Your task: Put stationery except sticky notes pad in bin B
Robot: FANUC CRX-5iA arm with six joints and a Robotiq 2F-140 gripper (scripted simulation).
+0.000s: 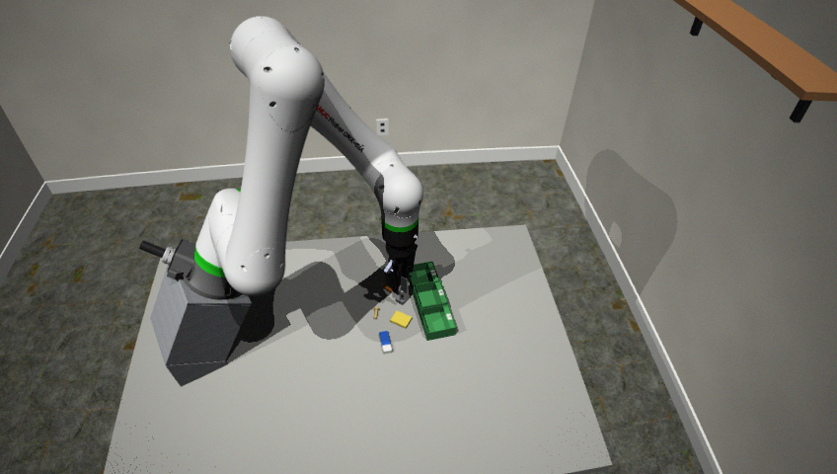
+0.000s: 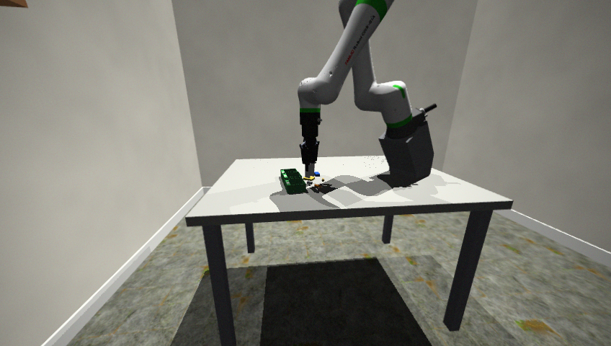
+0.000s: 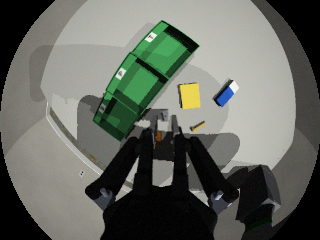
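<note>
My gripper is now 60 mm above the grey-white object. The rest, counted from my hand: white eraser 30 mm behind, 150 mm to the right, 60 mm below; sticky notes 10 mm ahead, 70 mm to the right, 60 mm below; tan piece 70 mm behind, 50 mm to the right, 60 mm below.
</note>
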